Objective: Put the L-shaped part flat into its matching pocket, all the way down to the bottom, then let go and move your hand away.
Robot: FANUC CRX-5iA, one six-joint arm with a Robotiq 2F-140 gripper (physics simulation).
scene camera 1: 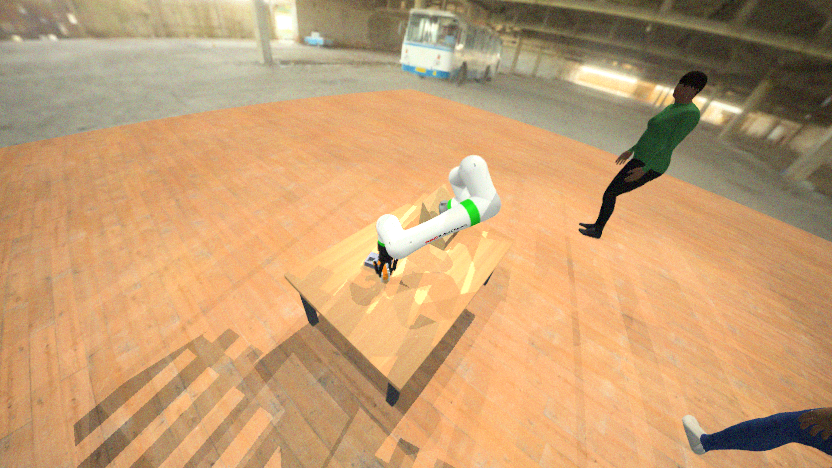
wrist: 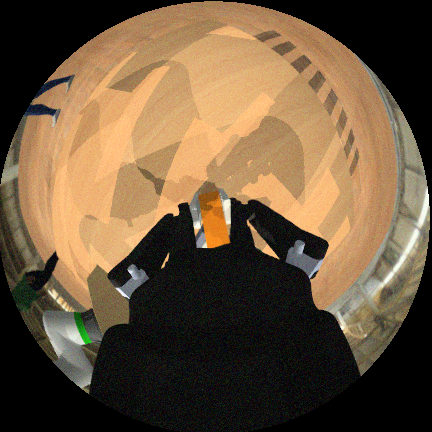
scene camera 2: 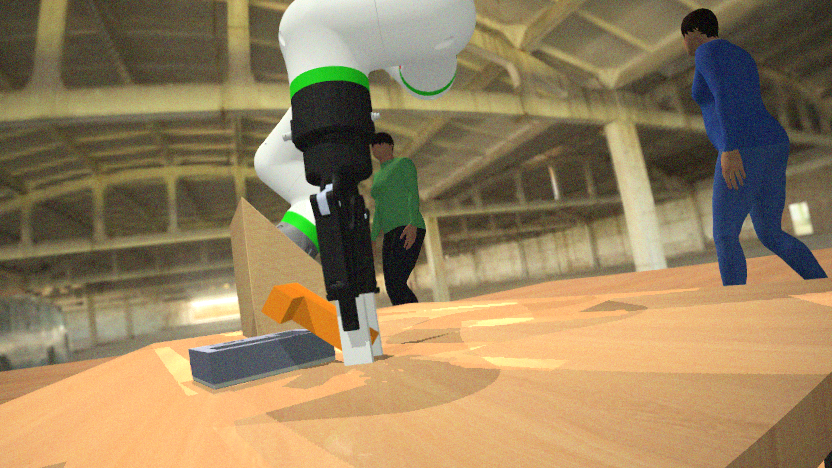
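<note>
My gripper (scene camera 1: pixel 384 278) (scene camera 2: pixel 361 334) (wrist: pixel 209 198) is shut on the orange L-shaped part (scene camera 1: pixel 385 271) (scene camera 2: pixel 318 314) (wrist: pixel 215 220). The fingertips are close to the table top, beside the near right end of the pocket block. In scene camera 2 the part is tilted: its end between the fingers is low, and its far end with the short leg is raised above the block. The blue-grey block (scene camera 1: pixel 370 261) (scene camera 2: pixel 261 362) stands on the table with an opening in its top. The part is outside the pocket. The inside of the pocket is mostly hidden.
The wooden table (scene camera 1: pixel 372 325) (scene camera 2: pixel 523 419) carries the arm. A light wooden wedge-shaped panel (scene camera 2: pixel 261 267) (wrist: pixel 107 300) stands behind the block, near the arm's base. A person in green (scene camera 1: pixel 663 133) (scene camera 2: pixel 395 197) and a person in blue (scene camera 2: pixel 738 116) are beyond the table.
</note>
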